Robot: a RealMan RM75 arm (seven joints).
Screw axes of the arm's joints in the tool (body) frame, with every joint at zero. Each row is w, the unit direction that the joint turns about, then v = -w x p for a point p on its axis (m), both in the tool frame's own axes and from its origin. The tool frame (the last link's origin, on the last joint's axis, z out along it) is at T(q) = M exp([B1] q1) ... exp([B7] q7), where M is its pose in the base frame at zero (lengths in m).
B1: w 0 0 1 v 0 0 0
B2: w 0 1 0 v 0.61 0 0
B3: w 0 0 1 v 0 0 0
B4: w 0 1 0 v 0.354 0 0
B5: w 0 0 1 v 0 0 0
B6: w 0 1 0 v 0.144 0 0
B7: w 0 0 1 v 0 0 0
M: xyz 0 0 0.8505 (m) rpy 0 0 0 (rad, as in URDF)
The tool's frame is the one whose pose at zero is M.
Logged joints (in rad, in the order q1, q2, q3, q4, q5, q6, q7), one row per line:
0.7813 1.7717 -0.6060 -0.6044 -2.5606 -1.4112 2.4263
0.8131 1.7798 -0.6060 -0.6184 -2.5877 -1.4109 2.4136
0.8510 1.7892 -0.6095 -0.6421 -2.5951 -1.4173 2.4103
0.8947 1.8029 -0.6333 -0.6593 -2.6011 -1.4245 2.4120
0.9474 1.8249 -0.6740 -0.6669 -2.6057 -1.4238 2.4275
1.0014 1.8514 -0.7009 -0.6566 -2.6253 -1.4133 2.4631
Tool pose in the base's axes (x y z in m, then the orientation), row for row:
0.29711 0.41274 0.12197 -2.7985 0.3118 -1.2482
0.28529 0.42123 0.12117 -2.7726 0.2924 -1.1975
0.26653 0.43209 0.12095 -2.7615 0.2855 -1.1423
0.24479 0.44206 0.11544 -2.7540 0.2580 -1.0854
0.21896 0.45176 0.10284 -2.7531 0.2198 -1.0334
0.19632 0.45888 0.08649 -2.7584 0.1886 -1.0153
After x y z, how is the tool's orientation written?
As angles about the fixed x, y, z axes (roll, pitch, yaw), in radians.
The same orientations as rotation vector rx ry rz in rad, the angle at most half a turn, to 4 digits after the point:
-2.1347 1.6273 0.0706
-2.1680 1.5682 0.0440
-2.2065 1.5056 0.0452
-2.2589 1.4420 0.0260
-2.3163 1.3834 -0.0034
-2.3497 1.3641 -0.0316

